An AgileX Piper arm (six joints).
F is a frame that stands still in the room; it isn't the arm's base.
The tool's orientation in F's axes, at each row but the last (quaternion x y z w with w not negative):
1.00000 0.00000 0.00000 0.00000
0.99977 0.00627 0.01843 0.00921
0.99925 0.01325 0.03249 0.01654
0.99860 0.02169 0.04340 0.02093
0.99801 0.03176 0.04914 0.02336
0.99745 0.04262 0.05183 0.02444
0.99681 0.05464 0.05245 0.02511
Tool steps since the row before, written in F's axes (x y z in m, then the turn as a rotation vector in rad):
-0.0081 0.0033 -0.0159 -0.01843 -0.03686 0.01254
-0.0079 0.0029 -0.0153 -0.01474 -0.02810 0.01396
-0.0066 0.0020 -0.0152 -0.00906 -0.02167 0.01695
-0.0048 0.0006 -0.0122 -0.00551 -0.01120 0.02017
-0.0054 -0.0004 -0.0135 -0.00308 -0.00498 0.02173
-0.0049 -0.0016 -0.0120 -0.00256 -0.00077 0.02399
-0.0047 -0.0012 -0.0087 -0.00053 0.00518 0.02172
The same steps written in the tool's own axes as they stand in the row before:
-0.0081 -0.0033 0.0159 -0.01843 0.03686 -0.01254
-0.0084 -0.0033 0.0149 -0.01458 0.02817 -0.01398
-0.0075 -0.0027 0.0147 -0.00854 0.02200 -0.01680
-0.0058 -0.0013 0.0117 -0.00426 0.01183 -0.02011
-0.0067 -0.0006 0.0129 -0.00129 0.00586 -0.02169
-0.0062 0.0006 0.0115 -0.00017 0.00183 -0.02407
-0.0057 0.0002 0.0082 0.00227 -0.00399 -0.02186

